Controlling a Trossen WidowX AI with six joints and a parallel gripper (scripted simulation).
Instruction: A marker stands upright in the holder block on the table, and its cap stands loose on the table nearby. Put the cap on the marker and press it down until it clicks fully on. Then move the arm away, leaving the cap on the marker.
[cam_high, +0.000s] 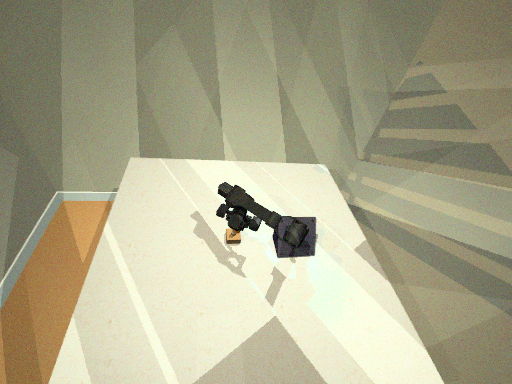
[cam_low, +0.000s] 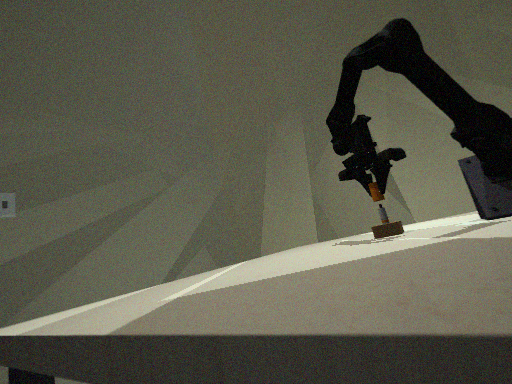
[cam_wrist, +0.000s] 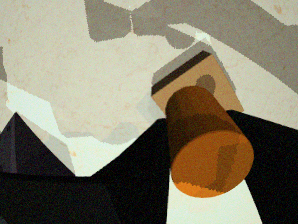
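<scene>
My gripper tip is now 9 cm above the tan holder block, 3 cm to the left of it and 1 cm short of it. The rest, counted from my gripper tip: orange cap (1 cm above).
</scene>
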